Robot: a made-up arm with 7 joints.
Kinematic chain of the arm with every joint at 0, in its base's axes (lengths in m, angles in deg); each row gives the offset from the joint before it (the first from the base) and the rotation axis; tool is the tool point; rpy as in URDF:
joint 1: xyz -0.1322 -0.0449 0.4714 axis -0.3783 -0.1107 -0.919
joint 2: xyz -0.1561 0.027 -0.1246 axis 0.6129 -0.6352 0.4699
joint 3: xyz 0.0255 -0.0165 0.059 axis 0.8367 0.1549 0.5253
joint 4: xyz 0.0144 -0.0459 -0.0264 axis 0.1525 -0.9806 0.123
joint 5: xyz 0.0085 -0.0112 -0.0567 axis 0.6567 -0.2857 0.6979
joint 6: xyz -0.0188 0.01 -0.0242 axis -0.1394 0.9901 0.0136
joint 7: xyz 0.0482 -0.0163 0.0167 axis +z
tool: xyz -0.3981 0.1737 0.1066 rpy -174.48 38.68 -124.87
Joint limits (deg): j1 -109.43..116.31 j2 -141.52..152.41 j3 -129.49..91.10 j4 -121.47..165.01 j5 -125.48..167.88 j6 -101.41..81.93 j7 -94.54..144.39
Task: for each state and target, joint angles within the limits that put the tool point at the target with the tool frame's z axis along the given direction. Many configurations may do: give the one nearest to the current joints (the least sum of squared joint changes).
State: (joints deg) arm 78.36 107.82 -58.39 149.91 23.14 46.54 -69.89
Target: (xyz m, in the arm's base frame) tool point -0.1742 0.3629 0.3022 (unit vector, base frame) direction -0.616 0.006 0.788
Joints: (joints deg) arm 48.21 112.98 -44.17 138.29 11.22 49.54 -61.39
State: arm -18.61 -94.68 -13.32 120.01 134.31 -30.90 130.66
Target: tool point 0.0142 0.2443 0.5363 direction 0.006 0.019 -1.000
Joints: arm -54.02 -98.49 16.52 96.63 111.03 3.26 129.41
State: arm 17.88 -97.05 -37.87 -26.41 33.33 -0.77 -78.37
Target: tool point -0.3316 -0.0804 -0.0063 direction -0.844 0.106 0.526
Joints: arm 43.22 -112.19 -13.19 -31.69 -5.20 -21.06 -64.02
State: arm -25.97 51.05 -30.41 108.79 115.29 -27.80 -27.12
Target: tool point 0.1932 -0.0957 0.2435 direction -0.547 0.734 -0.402
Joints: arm -17.66 51.02 -11.94 89.86 132.29 16.18 -29.70
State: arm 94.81 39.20 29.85 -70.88 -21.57 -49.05 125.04
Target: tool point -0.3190 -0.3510 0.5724 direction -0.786 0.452 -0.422
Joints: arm 95.87 44.25 28.68 -88.39 -22.95 -24.65 131.98
